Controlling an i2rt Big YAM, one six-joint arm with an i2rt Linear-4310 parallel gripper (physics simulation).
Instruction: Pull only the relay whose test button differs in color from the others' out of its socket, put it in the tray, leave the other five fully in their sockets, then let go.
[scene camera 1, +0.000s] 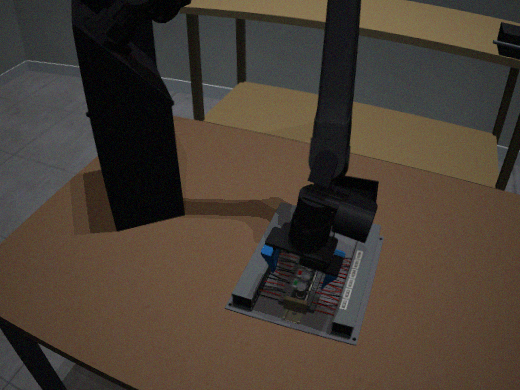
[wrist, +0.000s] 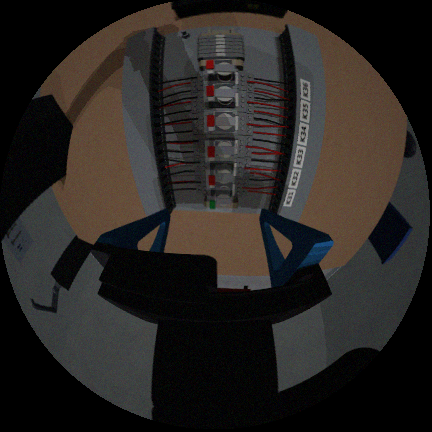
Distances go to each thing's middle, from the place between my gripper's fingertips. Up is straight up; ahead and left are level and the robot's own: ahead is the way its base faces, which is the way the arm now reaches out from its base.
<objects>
Now: the grey panel (scene camera 1: 267, 309) 20 mm behind my hand, 100 mm to the left of it and 80 mm below it.
</objects>
